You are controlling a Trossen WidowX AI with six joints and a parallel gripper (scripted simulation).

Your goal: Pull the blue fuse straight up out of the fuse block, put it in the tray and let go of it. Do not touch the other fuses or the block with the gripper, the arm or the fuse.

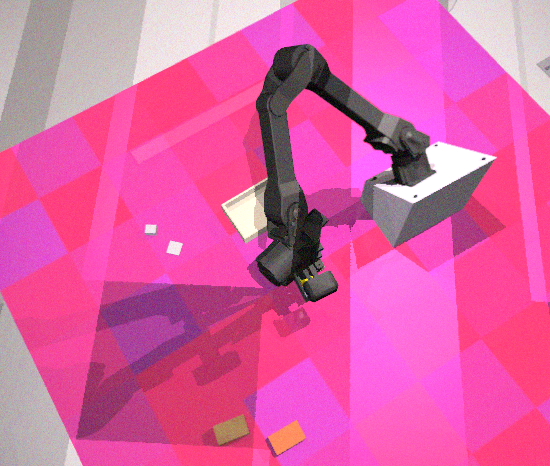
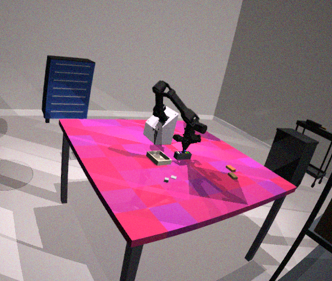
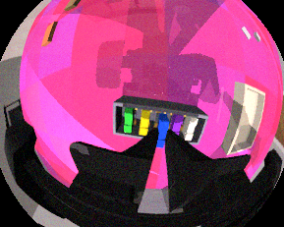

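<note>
My gripper tip is 190 mm to the left of the tray and 50 mm above it. Round my gripper tip: blue fuse (10 mm below).
</note>
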